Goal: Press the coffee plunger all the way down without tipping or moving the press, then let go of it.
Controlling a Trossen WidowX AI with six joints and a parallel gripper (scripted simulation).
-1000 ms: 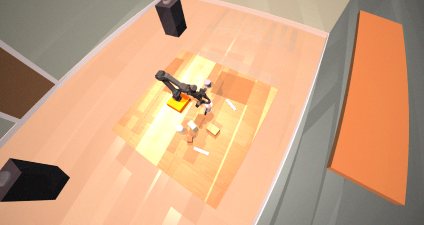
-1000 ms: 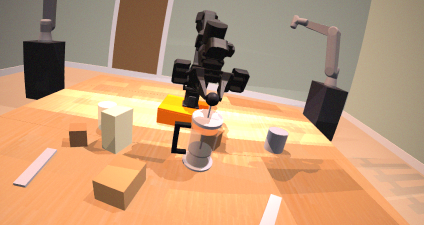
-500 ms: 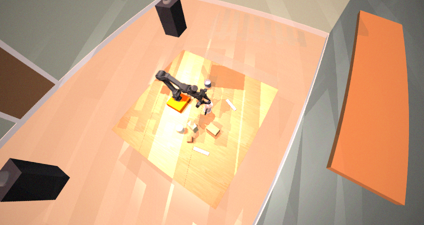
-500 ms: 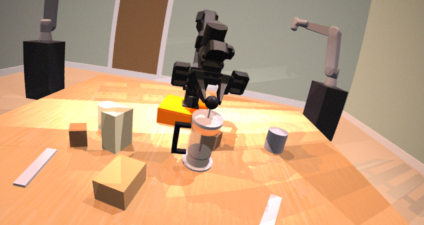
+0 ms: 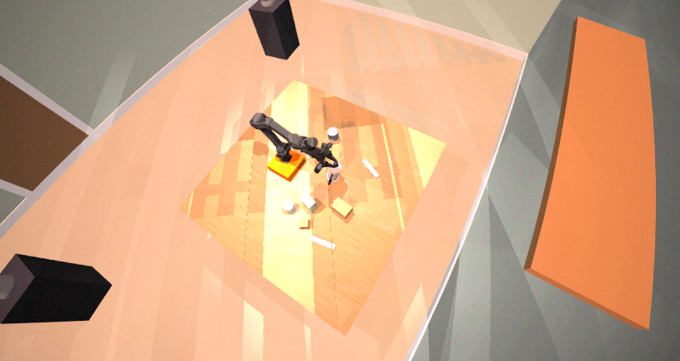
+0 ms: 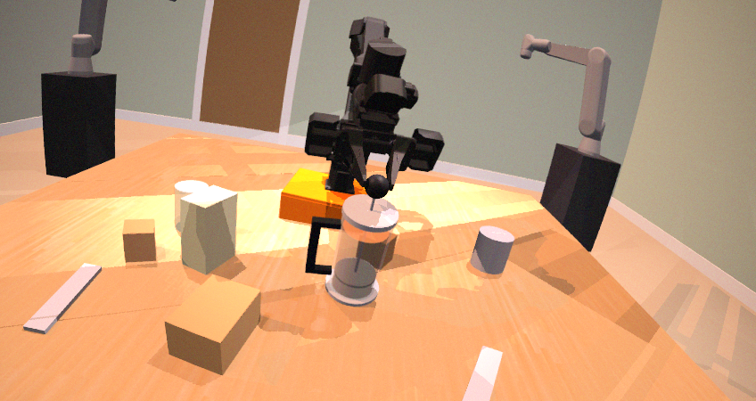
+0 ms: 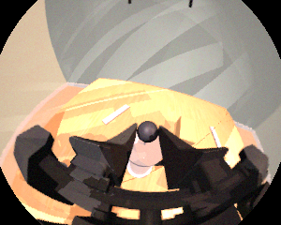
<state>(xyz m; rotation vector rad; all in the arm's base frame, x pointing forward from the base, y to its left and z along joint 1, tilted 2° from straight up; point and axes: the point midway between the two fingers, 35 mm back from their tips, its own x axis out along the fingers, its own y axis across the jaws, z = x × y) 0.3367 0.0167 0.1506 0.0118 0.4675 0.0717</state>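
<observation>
My gripper tip is now 20 mm past the glass coffee press, 20 mm to the left of it and 90 mm above it. Round my gripper tip: tan box 100 mm ahead, 180 mm to the right, 160 mm below; grey cylinder 170 mm behind, 270 mm to the left, 150 mm below; cream block 80 mm behind, 230 mm to the right, 130 mm below.
</observation>
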